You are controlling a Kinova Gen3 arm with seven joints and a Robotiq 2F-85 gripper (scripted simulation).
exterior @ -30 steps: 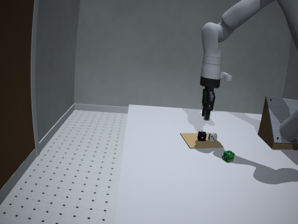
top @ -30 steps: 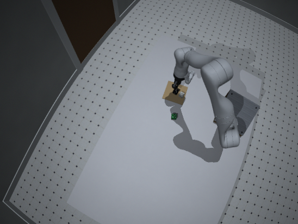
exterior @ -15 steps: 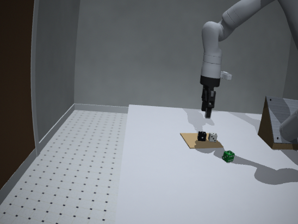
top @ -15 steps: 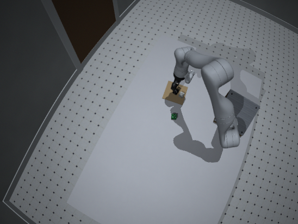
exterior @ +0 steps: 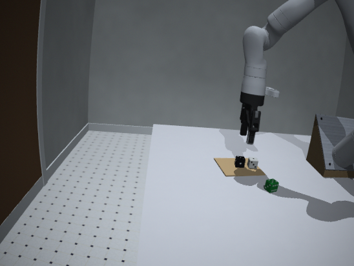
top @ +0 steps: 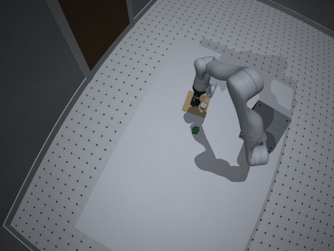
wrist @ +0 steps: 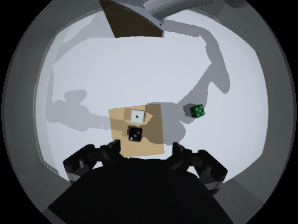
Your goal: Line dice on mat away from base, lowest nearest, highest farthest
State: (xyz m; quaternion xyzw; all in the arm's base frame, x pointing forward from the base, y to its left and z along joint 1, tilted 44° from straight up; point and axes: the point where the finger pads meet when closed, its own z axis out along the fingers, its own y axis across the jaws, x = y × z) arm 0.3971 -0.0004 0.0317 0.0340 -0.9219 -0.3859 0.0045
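Right now my hand is 7 cm past the green die, 13 cm to the right of it and 10 cm above it. Round my hand: black die (3 cm to the right, 9 cm below); then white die (4 cm behind, 3 cm to the right, 9 cm below); then tan mat (3 cm to the right, 11 cm below).
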